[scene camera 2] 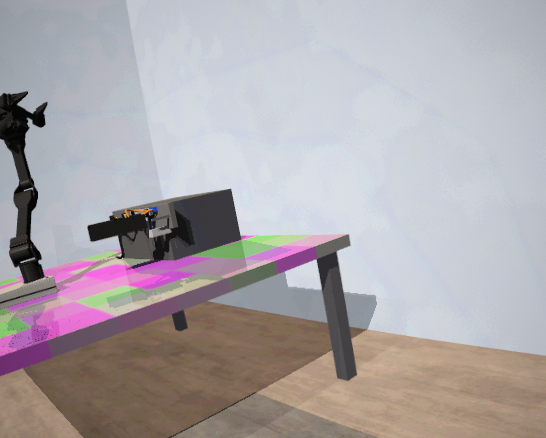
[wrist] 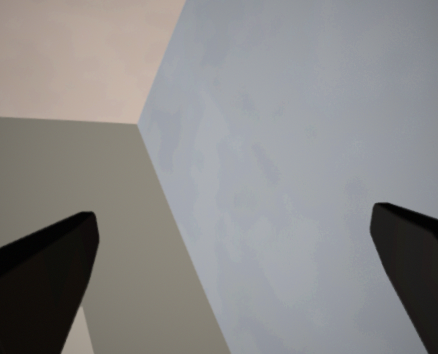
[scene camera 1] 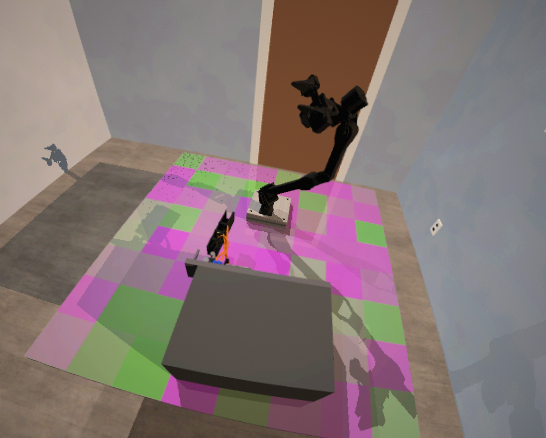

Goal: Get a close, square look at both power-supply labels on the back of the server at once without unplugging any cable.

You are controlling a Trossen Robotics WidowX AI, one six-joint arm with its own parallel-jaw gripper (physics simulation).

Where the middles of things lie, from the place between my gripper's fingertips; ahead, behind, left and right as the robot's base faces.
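Labels:
That black bracket [scene camera 2: 114,227] is well below my hand, and it's also a good way to the right of it and a good bit ahead of it.

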